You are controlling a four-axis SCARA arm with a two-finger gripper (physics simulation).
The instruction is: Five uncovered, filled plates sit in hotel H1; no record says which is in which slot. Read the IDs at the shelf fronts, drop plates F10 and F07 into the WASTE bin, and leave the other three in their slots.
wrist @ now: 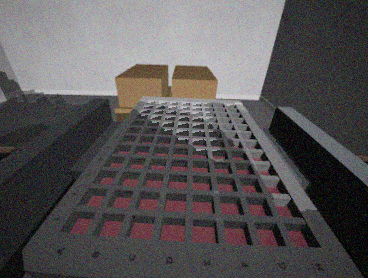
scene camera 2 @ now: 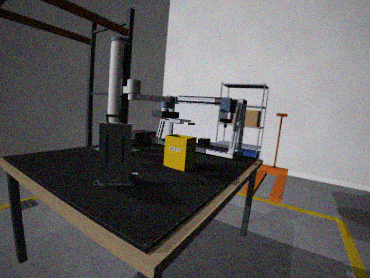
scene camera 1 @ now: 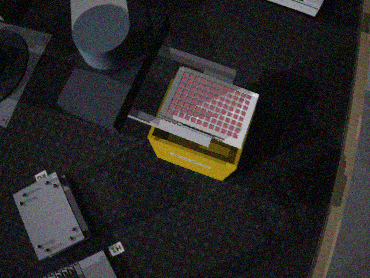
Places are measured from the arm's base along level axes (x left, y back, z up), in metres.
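Pixels of known places: gripper, between the fingertips: (wrist: 190, 117) (scene camera 2: 185, 121) (scene camera 1: 223, 108).
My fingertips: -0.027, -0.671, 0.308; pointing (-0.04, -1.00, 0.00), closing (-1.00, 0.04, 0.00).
Ahead of a thing's pixels: the offset from my fingertips to its top centre, as dx, dy, dz. "*": to the spot under its first point.
My gripper (scene camera 1: 220, 107) (wrist: 190, 117) is shut on a light grey plate {+0.001, +0.020, -0.002} (scene camera 1: 204, 106) (scene camera 2: 184, 121) (wrist: 172, 181) with many square wells, pink inside and uncovered. The plate is level, held by its long sides above the yellow WASTE bin {+0.001, +0.025, -0.095} (scene camera 1: 192, 162) (scene camera 2: 187, 157), covering most of the bin's mouth in scene camera 1. A gap shows between plate and bin in scene camera 2. The bin's inside is mostly hidden. The H1 tag {-0.291, +0.124, -0.295} (scene camera 1: 116, 248) lies at the bottom of scene camera 1, beside a partly visible hotel {* -0.340, +0.150, -0.287} (scene camera 1: 98, 264). No shelf IDs are readable, nor is the held plate's ID.
A grey flat-topped unit {-0.273, +0.287, -0.225} (scene camera 1: 50, 215) stands left of the bin, near H1. A dark grey tower {* -0.464, +0.079, -0.135} (scene camera 2: 115, 150) stands near the arm's column (scene camera 2: 116, 80). A white gantry frame (scene camera 2: 241, 127) stands beyond the bin. The wooden table edge (scene camera 1: 345, 165) runs along the right.
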